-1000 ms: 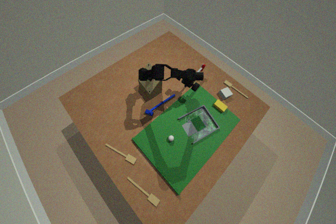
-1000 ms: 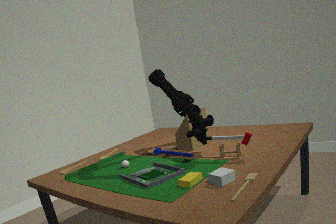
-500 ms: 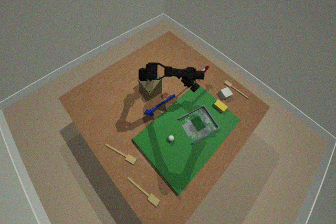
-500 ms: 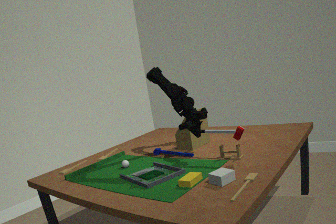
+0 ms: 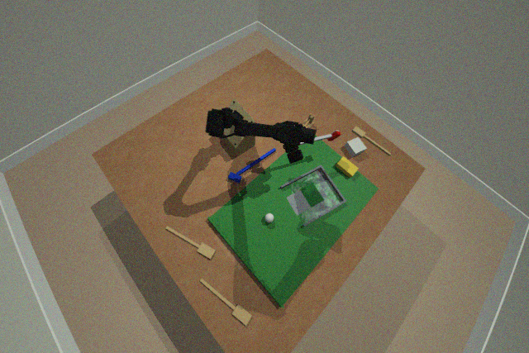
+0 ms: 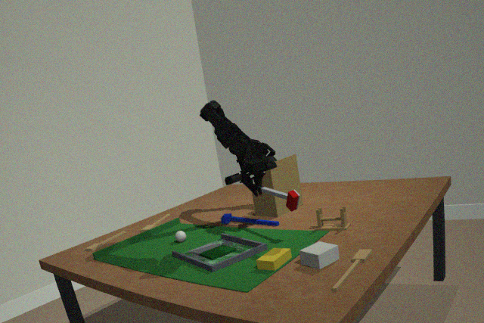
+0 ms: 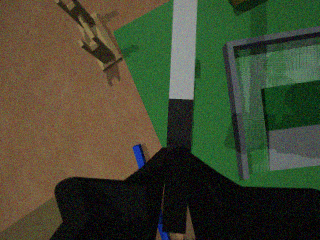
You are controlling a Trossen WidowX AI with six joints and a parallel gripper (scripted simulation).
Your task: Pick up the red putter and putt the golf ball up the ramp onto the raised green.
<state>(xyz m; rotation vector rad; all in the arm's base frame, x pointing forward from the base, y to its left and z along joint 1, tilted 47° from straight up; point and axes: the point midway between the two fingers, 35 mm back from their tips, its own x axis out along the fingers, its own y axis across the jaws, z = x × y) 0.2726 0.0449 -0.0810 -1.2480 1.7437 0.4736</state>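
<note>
Right now the blue putter is 90 mm behind my gripper tip, 150 mm to the right of it and 130 mm below it. The rest, counted from my gripper tip: green mat 210 mm ahead, 120 mm to the right, 140 mm below; red putter 50 mm ahead, 110 mm to the left, 20 mm above; small wooden stand 70 mm behind, 240 mm to the left, 110 mm below.
</note>
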